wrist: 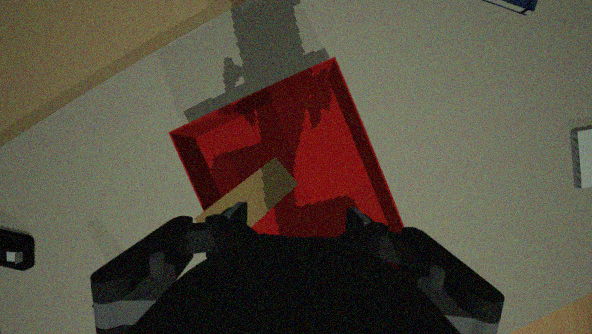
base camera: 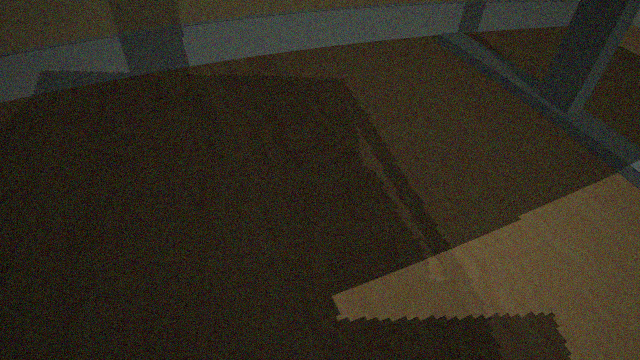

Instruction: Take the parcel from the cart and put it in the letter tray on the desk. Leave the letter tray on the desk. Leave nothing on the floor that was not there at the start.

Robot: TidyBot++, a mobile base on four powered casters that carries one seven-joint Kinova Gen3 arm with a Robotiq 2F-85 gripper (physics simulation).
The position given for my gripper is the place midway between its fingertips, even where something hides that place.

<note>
I see my gripper (wrist: 296, 215), a brown parcel (wrist: 262, 190), a red letter tray (wrist: 309, 122) and a grey desk (wrist: 469, 116).
The base camera view does not show the brown parcel: it is out of frame. The base camera view misses the red letter tray: it is out of frame.
</note>
